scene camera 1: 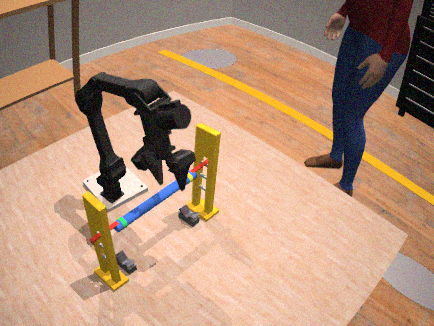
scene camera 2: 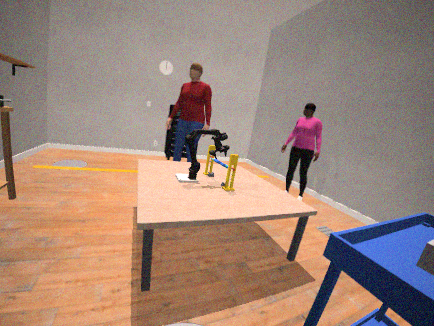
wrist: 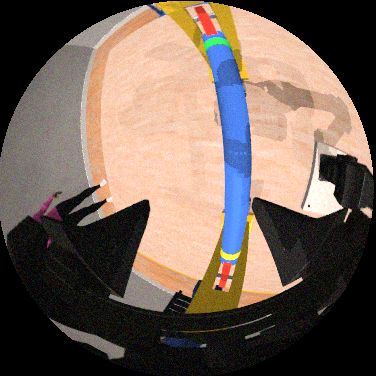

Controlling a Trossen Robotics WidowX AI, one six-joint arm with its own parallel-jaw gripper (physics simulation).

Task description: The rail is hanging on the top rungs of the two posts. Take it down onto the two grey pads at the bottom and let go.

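Seen in the pictures: gripper, fingertip midpoint: (scene camera 1: 171, 187) (scene camera 2: 221, 158) (wrist: 202, 203); arm's base at its link origin: (scene camera 1: 112, 194) (scene camera 2: 191, 178) (wrist: 327, 167).
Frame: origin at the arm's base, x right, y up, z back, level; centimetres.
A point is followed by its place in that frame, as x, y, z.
Note:
The blue rail (scene camera 1: 155, 200) @[4.5, 16.8, -25.3] (scene camera 2: 220, 163) @[6.1, 16.0, -23.2] (wrist: 235, 135) @[5.2, 17.1, -24.4] has red ends, a green band and a yellow band. It hangs across the top rungs of the near yellow post (scene camera 1: 103, 240) @[24.6, 17.5, -26.3] (scene camera 2: 231, 172) @[24.7, 13.6, -22.2] and the far yellow post (scene camera 1: 212, 172) @[-15.5, 15.8, -28.4] (scene camera 2: 210, 160). My gripper (scene camera 1: 171, 185) @[0.1, 19.5, -27.1] (wrist: 202, 203) @[0.1, 19.5, -27.1] is open and empty, fingers pointing down, near the rail's yellow-banded end. In the wrist view the rail runs between the two fingertips, closer to the right one. One dark grey pad (scene camera 1: 126, 262) @[17.8, 1.6, -25.2] lies at the near post's foot, the other pad (scene camera 1: 189, 215) @[-9.5, 1.3, -25.7] at the far post's foot.
The arm's white base plate (scene camera 1: 135, 189) @[-7.3, 0.0, -4.2] (scene camera 2: 183, 177) @[-2.1, 0.2, 7.1] (wrist: 311, 192) @[-6.4, 0.0, -4.6] is on the table (scene camera 1: 300, 240) @[-25.3, -1.7, -57.0] (scene camera 2: 180, 205) @[44.2, -1.7, 25.8], behind the rail. A person in red (scene camera 1: 375, 30) (scene camera 2: 196, 102) and a person in pink (scene camera 2: 307, 135) stand beyond the table. A blue cart (scene camera 2: 345, 250) stands at the right in scene camera 2.

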